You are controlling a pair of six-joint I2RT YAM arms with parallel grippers.
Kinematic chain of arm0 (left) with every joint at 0, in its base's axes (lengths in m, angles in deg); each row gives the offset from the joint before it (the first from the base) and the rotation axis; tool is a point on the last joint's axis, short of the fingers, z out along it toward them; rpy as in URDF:
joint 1: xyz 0 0 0.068 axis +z
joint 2: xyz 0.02 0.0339 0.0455 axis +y
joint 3: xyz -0.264 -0.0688 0 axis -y
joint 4: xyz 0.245 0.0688 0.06 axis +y
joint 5: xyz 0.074 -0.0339 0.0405 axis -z
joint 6: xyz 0.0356 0 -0.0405 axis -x
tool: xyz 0 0 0 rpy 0 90 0
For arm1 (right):
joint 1: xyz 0 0 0.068 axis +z
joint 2: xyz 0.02 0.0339 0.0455 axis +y
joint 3: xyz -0.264 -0.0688 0 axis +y
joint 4: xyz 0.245 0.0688 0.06 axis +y
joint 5: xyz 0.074 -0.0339 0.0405 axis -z
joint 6: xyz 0.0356 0 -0.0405 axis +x
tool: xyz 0 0 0 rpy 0 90 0
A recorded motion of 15 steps. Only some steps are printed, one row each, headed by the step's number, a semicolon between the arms.
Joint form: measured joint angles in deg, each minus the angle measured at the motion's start. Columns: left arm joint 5, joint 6, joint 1, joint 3, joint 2, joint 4; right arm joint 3, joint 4, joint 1, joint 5, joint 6, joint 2.
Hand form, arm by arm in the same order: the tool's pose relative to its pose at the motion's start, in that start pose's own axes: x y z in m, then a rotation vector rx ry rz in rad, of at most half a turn. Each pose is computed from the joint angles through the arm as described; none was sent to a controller.
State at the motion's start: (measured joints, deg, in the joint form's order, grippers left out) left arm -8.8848 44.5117 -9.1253 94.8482 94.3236 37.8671; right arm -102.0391 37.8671 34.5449 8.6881 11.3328 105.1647
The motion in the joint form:
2: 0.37 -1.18 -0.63 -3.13 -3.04 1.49; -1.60 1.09 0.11 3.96 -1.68 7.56
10: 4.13 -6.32 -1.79 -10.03 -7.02 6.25; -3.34 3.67 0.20 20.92 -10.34 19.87
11: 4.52 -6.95 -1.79 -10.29 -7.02 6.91; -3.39 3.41 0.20 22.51 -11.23 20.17
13: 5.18 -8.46 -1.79 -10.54 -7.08 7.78; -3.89 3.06 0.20 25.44 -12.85 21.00
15: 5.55 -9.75 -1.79 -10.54 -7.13 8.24; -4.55 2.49 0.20 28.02 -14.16 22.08
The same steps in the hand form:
2: 0.0096 0.0062 -0.0117 -0.0073 0.0294 0.0315; 0.0185 0.0025 0.0503 0.0885 0.1064 -0.0534
10: 0.0394 0.0246 -0.0188 -0.0330 0.1817 0.1500; 0.0644 -0.0040 0.1269 0.3941 0.2944 -0.2957
11: 0.0414 0.0262 -0.0182 -0.0376 0.1983 0.1624; 0.0649 -0.0047 0.1286 0.4193 0.2933 -0.3153
13: 0.0436 0.0278 -0.0182 -0.0385 0.2204 0.1898; 0.0652 -0.0058 0.1325 0.4659 0.2921 -0.3507
15: 0.0443 0.0283 -0.0187 -0.0357 0.2306 0.2124; 0.0656 -0.0064 0.1378 0.5073 0.2894 -0.3788

